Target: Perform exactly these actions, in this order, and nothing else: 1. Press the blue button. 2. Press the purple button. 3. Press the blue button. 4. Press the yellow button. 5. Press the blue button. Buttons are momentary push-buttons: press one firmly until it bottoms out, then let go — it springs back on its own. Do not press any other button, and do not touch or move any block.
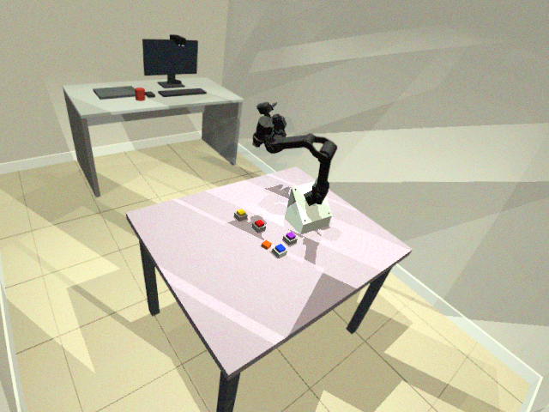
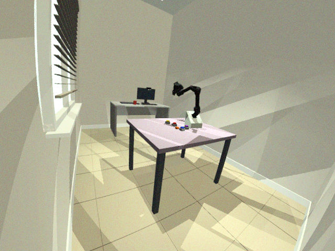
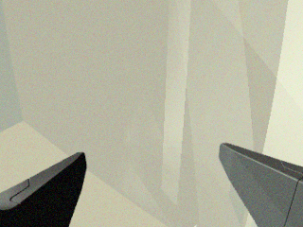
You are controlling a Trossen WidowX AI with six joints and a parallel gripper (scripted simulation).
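The blue button is 220 mm ahead of my gripper tip, 370 mm to the left of it and 460 mm below it. Also, from my gripper tip: red button (190 mm ahead, 190 mm to the left, 460 mm below); then yellow button (220 mm ahead, 80 mm to the left, 460 mm below); then purple button (120 mm ahead, 330 mm to the left, 460 mm below).
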